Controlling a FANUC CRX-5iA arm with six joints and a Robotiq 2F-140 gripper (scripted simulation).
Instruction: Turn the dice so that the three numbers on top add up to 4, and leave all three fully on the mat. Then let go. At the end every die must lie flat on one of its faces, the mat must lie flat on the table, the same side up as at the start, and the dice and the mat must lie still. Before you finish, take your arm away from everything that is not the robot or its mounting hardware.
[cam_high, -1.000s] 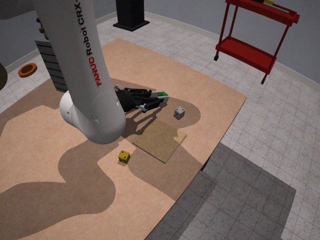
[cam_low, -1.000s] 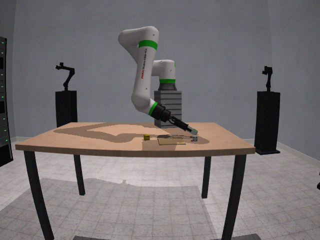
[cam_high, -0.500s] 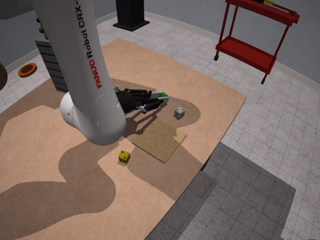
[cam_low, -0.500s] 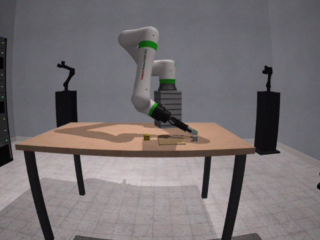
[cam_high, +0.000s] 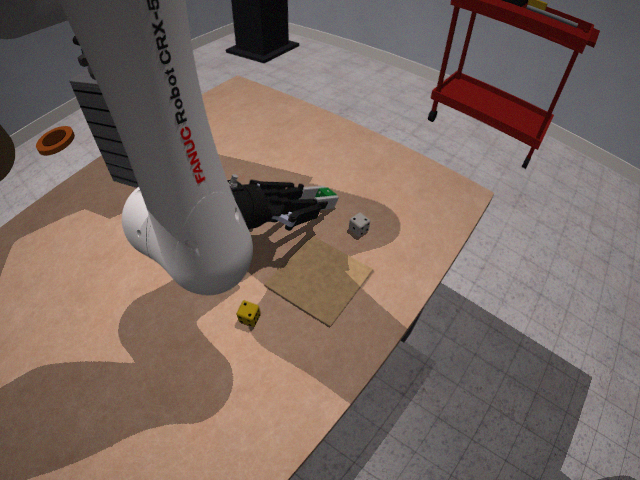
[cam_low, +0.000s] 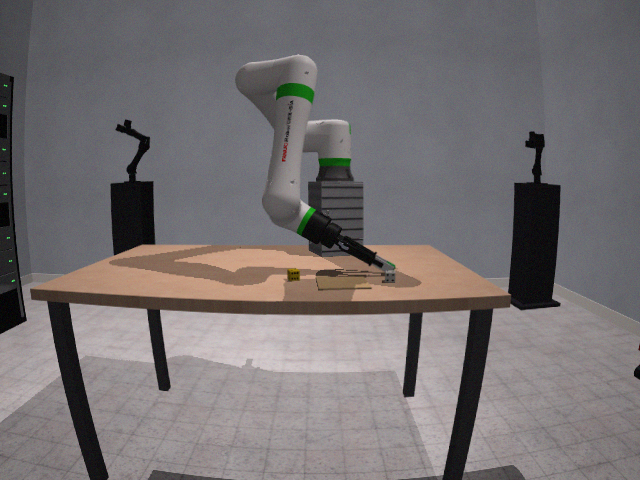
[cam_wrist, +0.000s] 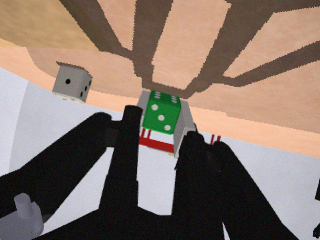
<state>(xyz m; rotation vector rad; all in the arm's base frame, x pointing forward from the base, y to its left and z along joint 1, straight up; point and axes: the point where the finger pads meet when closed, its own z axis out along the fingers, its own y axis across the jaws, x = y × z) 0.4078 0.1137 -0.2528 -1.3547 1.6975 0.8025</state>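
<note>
My gripper is now 20 mm to the right of the green die and 10 mm above it. Also, from my hand: white die 100 mm ahead, 20 mm below; then yellow die 270 mm to the right, 50 mm ahead, 20 mm below; then tan mat 140 mm to the right, 100 mm ahead, 30 mm below.
</note>
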